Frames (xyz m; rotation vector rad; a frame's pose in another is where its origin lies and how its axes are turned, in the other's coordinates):
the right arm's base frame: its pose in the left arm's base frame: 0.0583 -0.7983 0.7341 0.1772 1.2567 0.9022
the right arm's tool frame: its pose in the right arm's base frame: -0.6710 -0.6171 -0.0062 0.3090 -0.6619 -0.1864
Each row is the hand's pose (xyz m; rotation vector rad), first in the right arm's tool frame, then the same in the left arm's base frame.
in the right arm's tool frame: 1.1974 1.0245 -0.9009 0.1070 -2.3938 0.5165
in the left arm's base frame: 0.2833 0.0729 0.3210 0.8944 -1.6820 -0.0339
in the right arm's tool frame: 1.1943 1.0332 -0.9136 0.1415 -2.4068 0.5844
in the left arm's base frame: 0.2705 0.0820 0.3204 0.9407 -1.7152 -0.0008
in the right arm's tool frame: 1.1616 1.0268 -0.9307 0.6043 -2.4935 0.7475
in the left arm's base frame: 0.2375 0.0644 0.3237 1.3404 -1.8318 -0.0855
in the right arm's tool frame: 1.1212 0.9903 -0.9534 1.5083 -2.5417 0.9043
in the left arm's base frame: 0.2002 0.0210 0.3095 2.0394 -1.9804 -0.3875
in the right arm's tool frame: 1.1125 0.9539 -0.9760 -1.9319 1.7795 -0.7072
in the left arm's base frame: 0.1837 -0.0053 0.2787 -2.1796 1.5790 0.6844
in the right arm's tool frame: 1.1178 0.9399 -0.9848 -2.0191 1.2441 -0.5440
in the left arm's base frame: 0.1828 -0.0106 0.2622 -1.9478 1.1315 0.7628
